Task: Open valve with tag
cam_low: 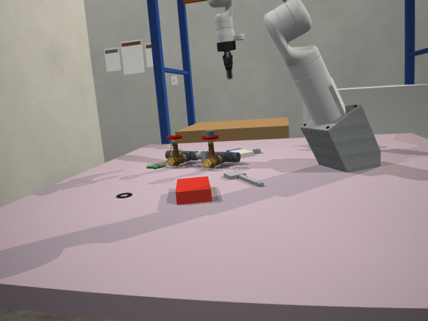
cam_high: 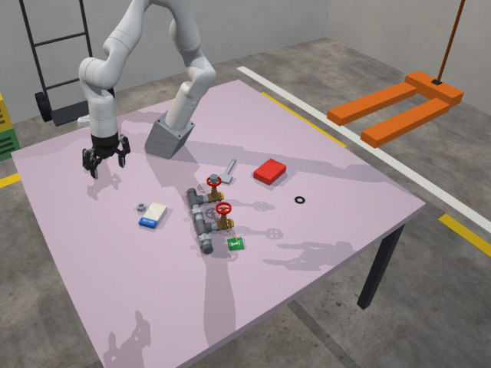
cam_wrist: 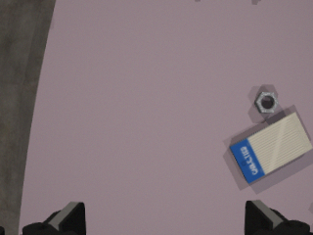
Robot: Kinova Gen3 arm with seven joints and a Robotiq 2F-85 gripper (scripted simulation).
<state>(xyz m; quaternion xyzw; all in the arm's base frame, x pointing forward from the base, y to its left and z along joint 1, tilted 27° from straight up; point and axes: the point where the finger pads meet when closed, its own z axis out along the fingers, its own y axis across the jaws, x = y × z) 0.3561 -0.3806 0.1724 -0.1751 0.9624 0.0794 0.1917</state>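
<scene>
My hand is 36 cm to the right of the green tag, 30 cm above it and 16 cm short of it. From my hand the other things lie so: grey nut (29 cm below, 13 cm behind, 8 cm to the left); then grey hammer-shaped tool (46 cm to the left, 30 cm below, 22 cm behind); then blue box (29 cm below, 12 cm to the left, 7 cm behind).
</scene>
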